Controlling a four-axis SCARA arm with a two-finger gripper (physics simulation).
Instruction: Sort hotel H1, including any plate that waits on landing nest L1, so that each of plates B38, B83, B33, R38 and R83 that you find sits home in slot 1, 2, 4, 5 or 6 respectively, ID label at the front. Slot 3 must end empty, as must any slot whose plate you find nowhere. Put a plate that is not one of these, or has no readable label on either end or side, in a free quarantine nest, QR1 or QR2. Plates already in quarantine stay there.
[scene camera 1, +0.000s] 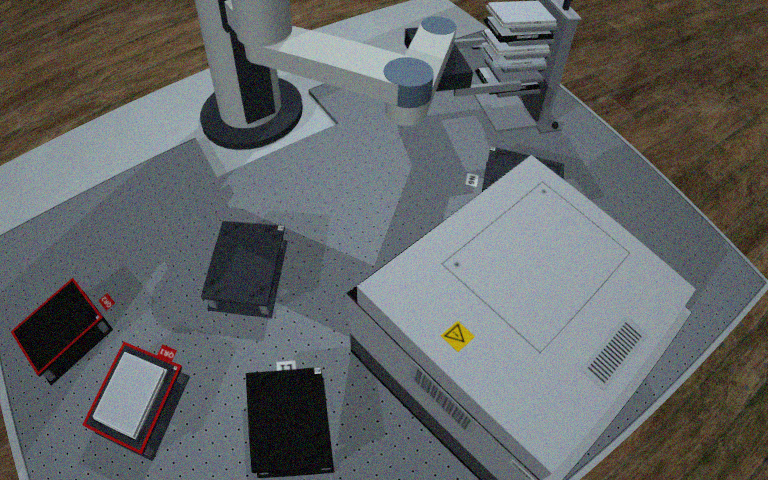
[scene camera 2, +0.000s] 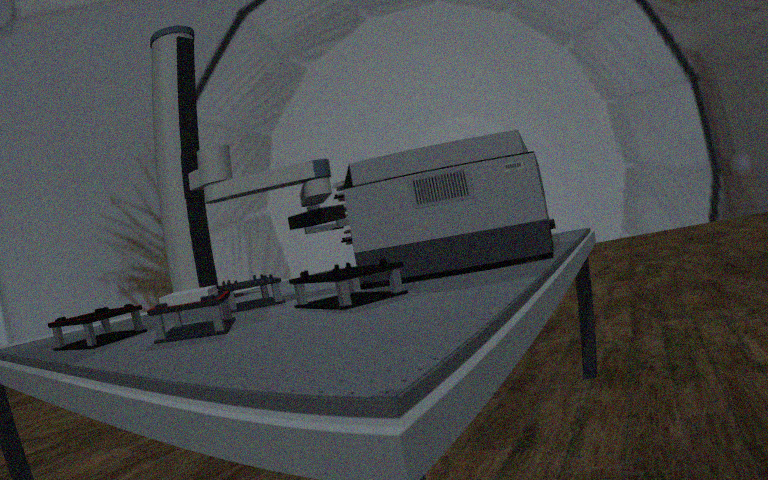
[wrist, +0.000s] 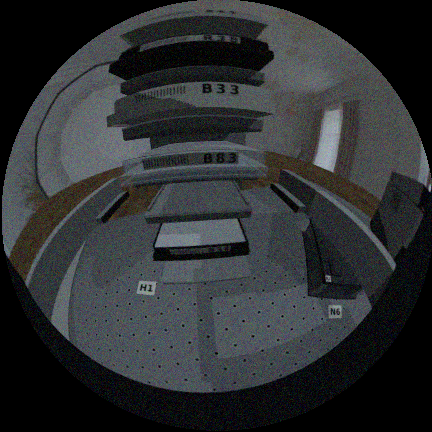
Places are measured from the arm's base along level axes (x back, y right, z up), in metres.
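Pixels of known places: gripper, fingertip midpoint: (scene camera 1: 504, 62) (wrist: 197, 178); arm's base, origin of the base link: (scene camera 1: 251, 113).
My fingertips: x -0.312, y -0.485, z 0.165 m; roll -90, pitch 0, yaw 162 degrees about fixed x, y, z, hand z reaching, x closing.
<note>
Ahead of a thing's pixels: the offset from my fingertips to its top centre. "spot": to the spot under its first point.
Hotel H1 {spot: dz +0.011, dx -0.097, dy -0.079 m} (scene camera 1: 559, 73) holds a stack. In the wrist view, from the top, are R83 (wrist: 195, 27), its label cut off, black R38 {dz +0.100, dx -0.005, dy -0.019 m} (wrist: 192, 55), B33 {dz +0.065, dx -0.005, dy -0.019 m} (wrist: 220, 90) and clear B83 {dz +0.029, dx -0.005, dy -0.019 m} (wrist: 220, 158). Below B83 is a bare shelf {dz -0.021, dx -0.008, dy -0.029 m} (wrist: 200, 201), then a black-skirted plate {dz -0.042, dx -0.005, dy -0.019 m} (wrist: 200, 233) with an unreadable label at the bottom. B83 appears to be in slot 3. My gripper (scene camera 1: 512, 65) (wrist: 197, 178) is open and empty, low at the hotel's front, one finger on each side. Landing nest L1 {dz -0.092, dx -0.401, dy +0.746 m} (scene camera 1: 289, 421) (scene camera 2: 317, 275) is bare. QR1 {dz -0.096, dx -0.245, dy +0.957 m} (scene camera 1: 158, 404) bears a white plate {dz -0.088, dx -0.245, dy +0.957 m} (scene camera 1: 129, 393) (scene camera 2: 186, 295). QR2 {dz -0.096, dx -0.046, dy +1.052 m} (scene camera 1: 56, 328) is bare.
A large white instrument {dz +0.091, dx -0.493, dy +0.385 m} (scene camera 1: 526, 283) (scene camera 2: 441, 209) stands on the right, beside nest N6 {dz -0.096, dx -0.220, dy +0.113 m} (scene camera 1: 509, 164) (wrist: 317, 265), which it partly hides in scene camera 1. Another dark nest {dz -0.092, dx -0.109, dy +0.677 m} (scene camera 1: 246, 263) stands between the arm's base (scene camera 1: 249, 133) and L1.
</note>
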